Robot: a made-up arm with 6 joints. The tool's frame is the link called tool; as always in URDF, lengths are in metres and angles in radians.
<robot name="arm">
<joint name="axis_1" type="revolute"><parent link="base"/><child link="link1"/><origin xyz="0 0 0.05" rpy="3.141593 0 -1.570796"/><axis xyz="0 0 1"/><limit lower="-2.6" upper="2.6"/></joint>
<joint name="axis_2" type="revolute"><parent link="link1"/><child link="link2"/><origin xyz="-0.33 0.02 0" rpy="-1.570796 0 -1.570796"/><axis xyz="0 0 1"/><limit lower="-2.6" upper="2.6"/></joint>
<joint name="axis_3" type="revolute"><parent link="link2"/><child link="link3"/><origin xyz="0.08 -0.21 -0.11" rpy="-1.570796 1.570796 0"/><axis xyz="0 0 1"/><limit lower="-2.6" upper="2.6"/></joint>
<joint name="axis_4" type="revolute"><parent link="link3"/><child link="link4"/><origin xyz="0.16 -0.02 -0.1" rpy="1.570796 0 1.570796"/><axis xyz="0 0 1"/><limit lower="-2.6" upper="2.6"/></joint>
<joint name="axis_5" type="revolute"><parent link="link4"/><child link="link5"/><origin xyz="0.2 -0.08 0.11" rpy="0 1.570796 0"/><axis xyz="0 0 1"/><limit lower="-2.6" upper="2.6"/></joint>
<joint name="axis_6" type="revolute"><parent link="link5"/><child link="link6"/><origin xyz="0.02 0.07 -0.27" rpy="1.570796 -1.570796 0"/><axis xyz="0 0 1"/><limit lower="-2.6" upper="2.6"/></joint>
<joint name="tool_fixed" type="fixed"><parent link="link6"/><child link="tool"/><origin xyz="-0.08 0.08 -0.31" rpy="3.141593 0 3.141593"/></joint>
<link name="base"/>
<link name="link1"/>
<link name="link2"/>
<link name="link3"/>
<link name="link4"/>
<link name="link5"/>
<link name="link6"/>
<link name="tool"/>
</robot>
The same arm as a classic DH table. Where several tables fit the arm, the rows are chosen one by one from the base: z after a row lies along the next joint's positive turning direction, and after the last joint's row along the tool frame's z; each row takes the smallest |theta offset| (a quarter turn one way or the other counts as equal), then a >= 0, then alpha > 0; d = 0 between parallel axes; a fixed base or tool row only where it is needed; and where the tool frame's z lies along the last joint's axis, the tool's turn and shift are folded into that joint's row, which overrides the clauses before.
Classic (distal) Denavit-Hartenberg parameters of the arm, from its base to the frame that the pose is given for. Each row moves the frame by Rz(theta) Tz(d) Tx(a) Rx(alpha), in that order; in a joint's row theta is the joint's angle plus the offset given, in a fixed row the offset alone. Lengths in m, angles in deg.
base (fixed): a 0.0000; alpha 180.00; d 0.0000; theta offset 0.00
axis_1: a -0.0200; alpha -90.00; d -0.0500; theta offset 0.00
axis_2: a 0.0800; alpha -90.00; d -0.4400; theta offset 0.00
axis_3: a 0.0200; alpha -90.00; d -0.3100; theta offset 0.00
axis_4: a 0.0800; alpha -90.00; d 0.2700; theta offset 90.00
axis_5: a 0.0200; alpha 90.00; d -0.0700; theta offset 90.00
axis_6: a -0.1131; alpha 180.00; d 0.0000; theta offset 45.00
tool (fixed): a 0.0000; alpha 0.00; d 0.3800; theta offset 135.00
Joint limits (deg, base to tool): -148.97..148.97 -148.97..148.97 -148.97..148.97 -148.97..148.97 -148.97..148.97 -148.97..148.97

